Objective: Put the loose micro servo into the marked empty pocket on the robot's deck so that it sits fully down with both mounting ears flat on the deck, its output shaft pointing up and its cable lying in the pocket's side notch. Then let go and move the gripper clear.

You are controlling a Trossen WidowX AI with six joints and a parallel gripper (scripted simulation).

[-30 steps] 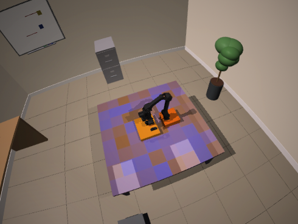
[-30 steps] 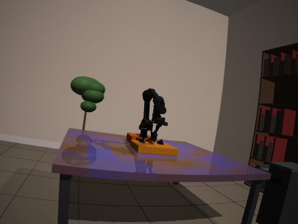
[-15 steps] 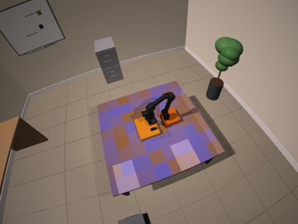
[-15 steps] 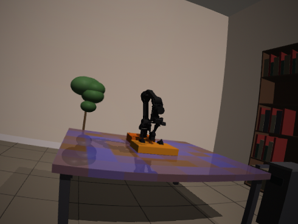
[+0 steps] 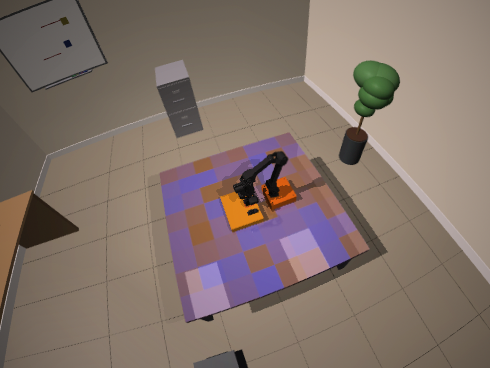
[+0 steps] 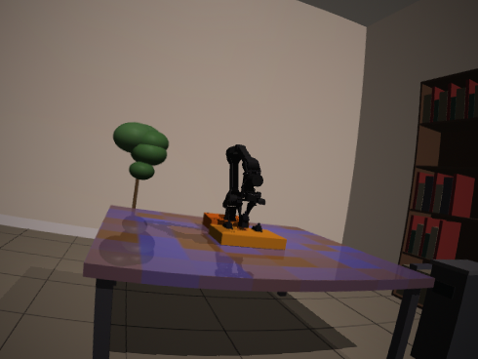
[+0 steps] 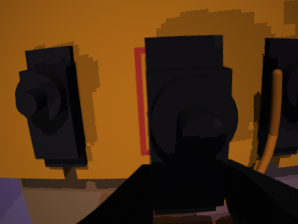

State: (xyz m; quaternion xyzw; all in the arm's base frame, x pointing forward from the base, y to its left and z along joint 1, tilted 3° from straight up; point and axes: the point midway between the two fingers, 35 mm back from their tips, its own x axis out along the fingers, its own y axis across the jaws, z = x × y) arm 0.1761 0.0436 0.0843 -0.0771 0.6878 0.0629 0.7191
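Now: gripper tip 12 cm short of the orange deck, 8 cm above it and 2 cm to the right of it.
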